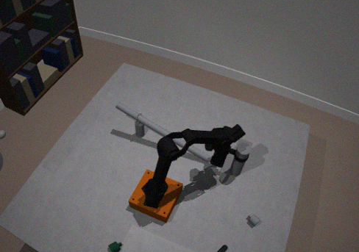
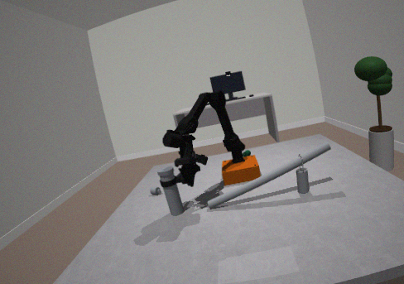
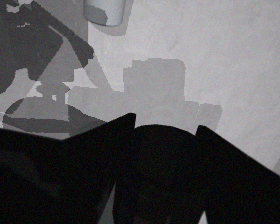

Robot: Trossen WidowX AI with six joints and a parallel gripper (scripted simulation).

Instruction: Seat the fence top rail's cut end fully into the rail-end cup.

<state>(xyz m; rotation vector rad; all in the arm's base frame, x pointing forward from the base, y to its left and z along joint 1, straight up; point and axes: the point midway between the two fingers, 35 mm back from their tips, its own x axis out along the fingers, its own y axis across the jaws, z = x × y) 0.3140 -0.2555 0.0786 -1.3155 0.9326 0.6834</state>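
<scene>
Now: the rail-end cup 3 cm above my gripper tip, 2 cm to the right of it and 2 cm behind it. Also, from my gripper tip: small post (45 cm to the left, 6 cm ahead, 2 cm below); then green object (57 cm behind, 35 cm to the left, 10 cm below).
</scene>
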